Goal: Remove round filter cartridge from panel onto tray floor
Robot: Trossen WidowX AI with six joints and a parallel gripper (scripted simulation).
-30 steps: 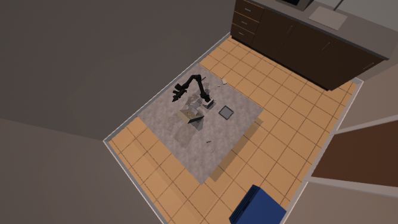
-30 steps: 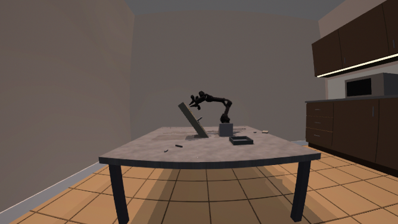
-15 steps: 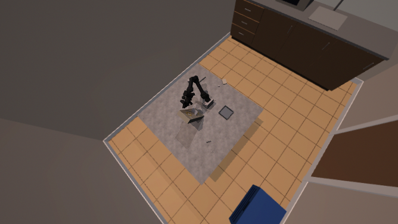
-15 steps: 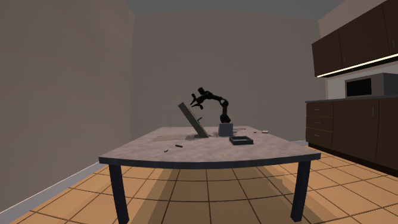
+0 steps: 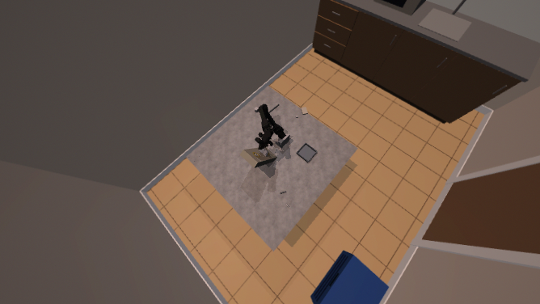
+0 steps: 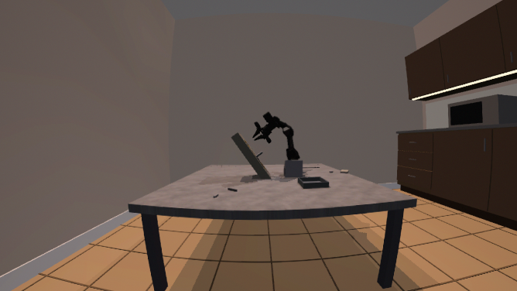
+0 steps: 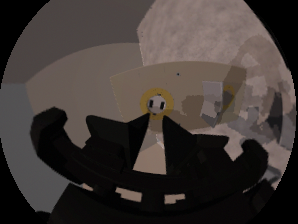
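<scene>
My gripper tip is now 60 mm short of the round filter cartridge, 40 mm above it and 10 mm to the right of it. Also, from my gripper tip: dark square tray 390 mm behind, 280 mm below, 250 mm to the left; then tan service panel 120 mm below, 20 mm ahead; then small tan block 750 mm behind, 280 mm below, 140 mm to the right.
</scene>
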